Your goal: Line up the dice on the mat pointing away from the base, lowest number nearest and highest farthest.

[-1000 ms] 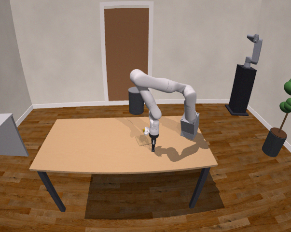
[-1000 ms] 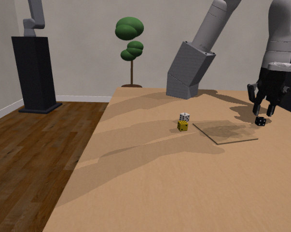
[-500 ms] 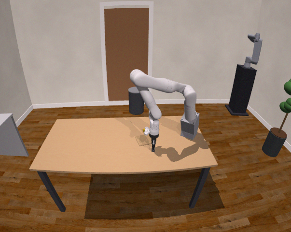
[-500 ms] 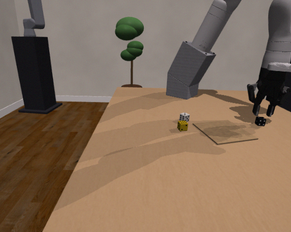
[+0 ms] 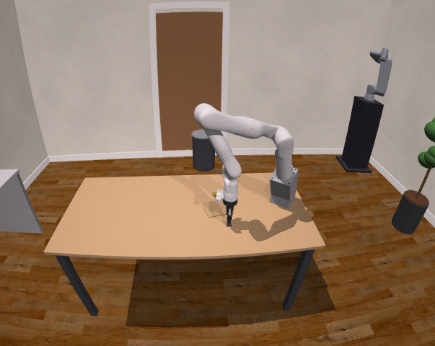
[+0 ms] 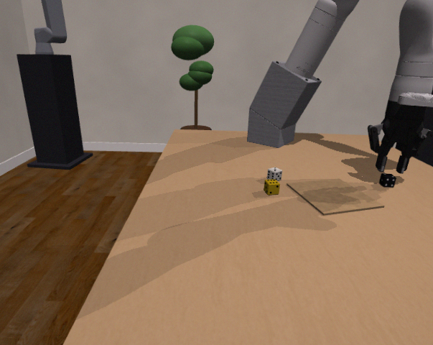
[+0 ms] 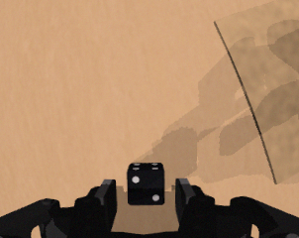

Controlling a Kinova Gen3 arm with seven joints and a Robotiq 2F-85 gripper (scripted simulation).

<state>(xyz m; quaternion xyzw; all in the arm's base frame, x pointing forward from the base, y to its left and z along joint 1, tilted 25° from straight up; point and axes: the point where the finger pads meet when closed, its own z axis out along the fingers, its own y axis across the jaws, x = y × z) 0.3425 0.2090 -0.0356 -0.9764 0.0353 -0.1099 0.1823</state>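
Now: the black die 4 cm below my hand. The rest, counted from my hand: white die (26 cm to the right, 4 cm below, 1 cm ahead); then yellow die (28 cm to the right, 8 cm ahead, 4 cm below); then tan mat (15 cm to the right, 8 cm ahead, 5 cm below).
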